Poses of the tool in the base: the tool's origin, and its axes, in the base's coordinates. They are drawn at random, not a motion.
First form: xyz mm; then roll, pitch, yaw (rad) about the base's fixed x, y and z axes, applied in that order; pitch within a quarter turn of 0, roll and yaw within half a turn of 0.
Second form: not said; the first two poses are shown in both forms.
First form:
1: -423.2, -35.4, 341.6, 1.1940, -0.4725, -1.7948
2: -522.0, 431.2, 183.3, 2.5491, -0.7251, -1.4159
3: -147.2, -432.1, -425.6, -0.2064, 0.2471, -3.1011
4: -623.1, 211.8, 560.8, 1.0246, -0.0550, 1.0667
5: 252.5, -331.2, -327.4, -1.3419, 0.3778, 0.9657
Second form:
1: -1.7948, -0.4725, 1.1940, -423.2, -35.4, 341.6
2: -1.4159, -0.7251, 2.5491, -522.0, 431.2, 183.3
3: -3.1011, 0.2471, -0.2064, -147.2, -432.1, -425.6
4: 1.0667, -0.0550, 1.0246, -623.1, 211.8, 560.8
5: 0.9657, 0.3778, -1.3419, 252.5, -331.2, -327.4
